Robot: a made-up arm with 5 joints. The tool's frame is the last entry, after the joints. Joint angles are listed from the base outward. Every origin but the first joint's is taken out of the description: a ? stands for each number. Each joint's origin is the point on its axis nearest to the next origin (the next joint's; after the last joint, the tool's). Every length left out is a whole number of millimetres.
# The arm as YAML. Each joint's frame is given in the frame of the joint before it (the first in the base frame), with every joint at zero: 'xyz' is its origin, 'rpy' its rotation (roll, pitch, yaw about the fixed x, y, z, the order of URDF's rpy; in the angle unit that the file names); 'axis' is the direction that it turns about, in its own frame. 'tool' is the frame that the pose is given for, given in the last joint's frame.
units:
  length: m
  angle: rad
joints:
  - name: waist
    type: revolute
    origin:
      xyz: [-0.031, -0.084, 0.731]
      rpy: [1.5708, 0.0, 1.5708]
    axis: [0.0, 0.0, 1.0]
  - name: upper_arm
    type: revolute
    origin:
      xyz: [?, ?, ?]
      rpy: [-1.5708, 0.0, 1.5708]
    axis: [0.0, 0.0, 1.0]
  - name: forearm
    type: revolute
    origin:
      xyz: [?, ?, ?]
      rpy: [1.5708, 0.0, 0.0]
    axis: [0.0, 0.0, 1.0]
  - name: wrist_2
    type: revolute
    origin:
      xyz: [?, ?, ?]
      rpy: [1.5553, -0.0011, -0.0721]
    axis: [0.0, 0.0, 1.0]
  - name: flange
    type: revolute
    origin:
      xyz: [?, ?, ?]
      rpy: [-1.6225, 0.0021, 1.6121]
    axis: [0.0, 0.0, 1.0]
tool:
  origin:
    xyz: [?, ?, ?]
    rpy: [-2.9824, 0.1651, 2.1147]
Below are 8 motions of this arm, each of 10 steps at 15 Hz.
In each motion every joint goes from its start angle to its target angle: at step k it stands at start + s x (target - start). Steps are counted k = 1, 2, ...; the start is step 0. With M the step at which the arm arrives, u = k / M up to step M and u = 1 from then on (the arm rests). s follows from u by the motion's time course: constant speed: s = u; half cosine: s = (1 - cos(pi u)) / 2; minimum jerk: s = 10 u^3 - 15 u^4 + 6 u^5.
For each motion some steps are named. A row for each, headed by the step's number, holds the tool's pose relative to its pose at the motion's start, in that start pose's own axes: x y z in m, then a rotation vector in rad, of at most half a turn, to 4 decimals.
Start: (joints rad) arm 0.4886 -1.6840 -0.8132 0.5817 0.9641
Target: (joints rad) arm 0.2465 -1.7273 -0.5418 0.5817 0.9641
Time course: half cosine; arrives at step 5
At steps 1, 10:
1: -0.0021 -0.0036 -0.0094 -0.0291 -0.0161 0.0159
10: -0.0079 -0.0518 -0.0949 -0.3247 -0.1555 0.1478

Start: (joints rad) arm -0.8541 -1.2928 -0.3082 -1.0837 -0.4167
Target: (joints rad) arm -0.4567 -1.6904 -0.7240 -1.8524 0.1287
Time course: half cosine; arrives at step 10
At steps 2, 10:
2: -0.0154 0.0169 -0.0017 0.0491 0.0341 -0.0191
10: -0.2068 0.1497 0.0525 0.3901 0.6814 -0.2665

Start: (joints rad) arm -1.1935 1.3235 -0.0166 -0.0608 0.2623
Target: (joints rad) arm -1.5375 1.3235 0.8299 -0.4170 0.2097
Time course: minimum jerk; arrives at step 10
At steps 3, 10:
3: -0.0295 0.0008 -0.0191 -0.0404 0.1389 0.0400
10: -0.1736 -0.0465 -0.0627 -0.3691 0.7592 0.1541

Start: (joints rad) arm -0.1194 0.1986 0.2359 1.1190 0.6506
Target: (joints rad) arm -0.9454 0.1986 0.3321 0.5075 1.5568
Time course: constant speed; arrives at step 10
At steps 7, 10:
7: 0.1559 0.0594 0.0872 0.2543 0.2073 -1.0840
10: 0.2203 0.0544 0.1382 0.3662 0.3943 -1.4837

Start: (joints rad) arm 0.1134 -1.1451 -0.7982 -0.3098 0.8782
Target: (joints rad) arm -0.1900 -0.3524 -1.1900 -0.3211 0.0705
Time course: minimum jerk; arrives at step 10
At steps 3, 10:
3: 0.0230 0.0254 0.0192 0.1268 0.0189 0.0044
10: 0.1739 0.0622 0.1484 0.7696 -0.2452 0.0549

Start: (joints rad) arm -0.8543 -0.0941 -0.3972 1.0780 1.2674
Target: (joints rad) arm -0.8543 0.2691 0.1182 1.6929 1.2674
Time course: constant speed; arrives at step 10
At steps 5, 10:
5: -0.0243 -0.0308 -0.0262 -0.0595 -0.1127 0.2717
10: -0.0547 -0.0533 -0.0309 -0.0061 -0.1679 0.5515

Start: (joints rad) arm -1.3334 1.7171 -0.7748 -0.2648 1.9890
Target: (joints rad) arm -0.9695 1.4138 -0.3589 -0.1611 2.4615
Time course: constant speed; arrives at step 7
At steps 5, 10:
5: 0.1082 0.0286 -0.0389 0.1946 -0.4860 -0.3869
10: 0.1609 0.0389 -0.0399 0.3035 -0.6698 -0.5660

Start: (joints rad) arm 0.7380 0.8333 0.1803 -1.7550 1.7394
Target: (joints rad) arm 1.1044 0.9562 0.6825 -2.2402 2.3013
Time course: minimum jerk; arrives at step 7
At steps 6, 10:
6: 0.0945 0.0701 0.0723 -0.4491 0.5931 -1.1923
10: 0.0973 0.0711 0.0741 -0.4636 0.6106 -1.2162

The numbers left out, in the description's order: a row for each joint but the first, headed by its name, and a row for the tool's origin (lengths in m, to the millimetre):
upper_arm: -0.029 -0.125 0.0
forearm: -0.017 -0.033 0.0
wrist_2: 0.044 0.201 0.0
flange: -0.145 0.018 0.0
tool: 0.033 0.015 0.0

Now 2 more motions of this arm.
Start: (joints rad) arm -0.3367 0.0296 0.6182 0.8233 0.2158
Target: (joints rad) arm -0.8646 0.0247 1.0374 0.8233 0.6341
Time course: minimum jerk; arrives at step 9
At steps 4, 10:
4: 0.0441 0.0022 0.0136 -0.0134 -0.0558 -0.1901
10: 0.1076 -0.0075 0.0425 -0.0278 -0.1344 -0.4826

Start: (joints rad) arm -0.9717 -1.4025 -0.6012 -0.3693 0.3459
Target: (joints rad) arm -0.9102 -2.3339 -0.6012 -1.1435 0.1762
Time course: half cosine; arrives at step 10
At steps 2, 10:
2: -0.0178 0.0007 -0.0031 0.0026 0.0330 0.0681
10: -0.1687 -0.0733 -0.0273 -0.1092 0.4303 0.6145

